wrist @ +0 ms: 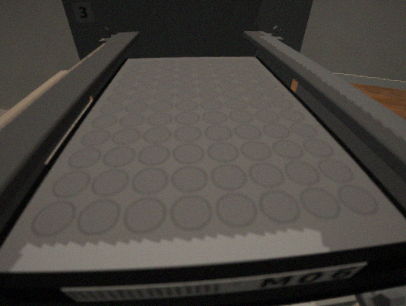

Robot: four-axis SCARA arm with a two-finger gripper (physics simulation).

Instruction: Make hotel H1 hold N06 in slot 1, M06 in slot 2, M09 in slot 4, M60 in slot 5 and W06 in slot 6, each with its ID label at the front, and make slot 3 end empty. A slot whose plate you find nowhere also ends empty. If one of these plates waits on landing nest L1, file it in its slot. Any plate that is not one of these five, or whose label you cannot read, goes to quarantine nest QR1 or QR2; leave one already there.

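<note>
A grey plate with rows of round wells (189,153) fills the middle of the wrist view. Its ID label (215,285), on the dark edge nearest the camera, carries bar stripes and reads M06. My gripper (195,86) is shut on this plate, with one long grey finger along its left side and the other along its right side. A small tag with the number 3 (83,12) shows on a dark surface at the upper left, beyond the plate. Hotel H1's other plates and nests L1, QR1 and QR2 cannot be made out in this view.
A dark upright panel (192,17) stands beyond the far end of the plate, between grey walls. A pale edge (37,95) shows outside the left finger. A brown wood-like surface (382,100) shows at the right, outside the right finger.
</note>
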